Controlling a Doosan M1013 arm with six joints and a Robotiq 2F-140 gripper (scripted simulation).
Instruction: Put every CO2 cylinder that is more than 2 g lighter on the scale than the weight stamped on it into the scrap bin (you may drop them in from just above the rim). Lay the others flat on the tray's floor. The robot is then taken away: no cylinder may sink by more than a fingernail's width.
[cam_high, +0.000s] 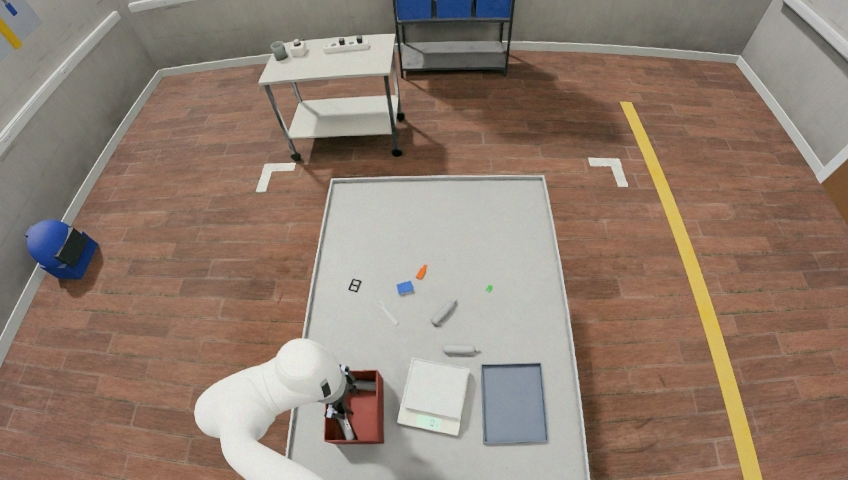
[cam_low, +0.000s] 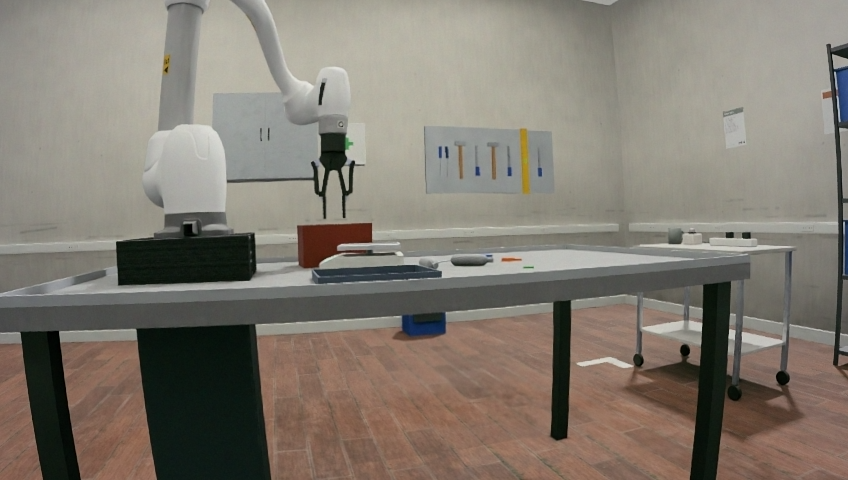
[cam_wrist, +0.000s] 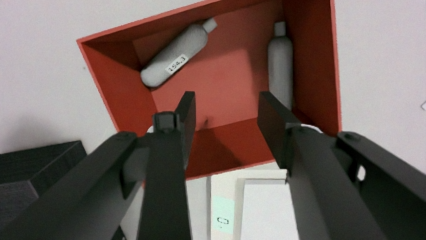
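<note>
Now: hand 230 mm to the left of the scale platform, 110 mm above it and 60 mm short of it. From my hand the other things lie so: white tool 330 mm ahead, 170 mm below, 60 mm to the right; scale 230 mm to the right, 130 mm below, 50 mm ahead; red scrap bin 140 mm below, 10 mm to the left.
</note>
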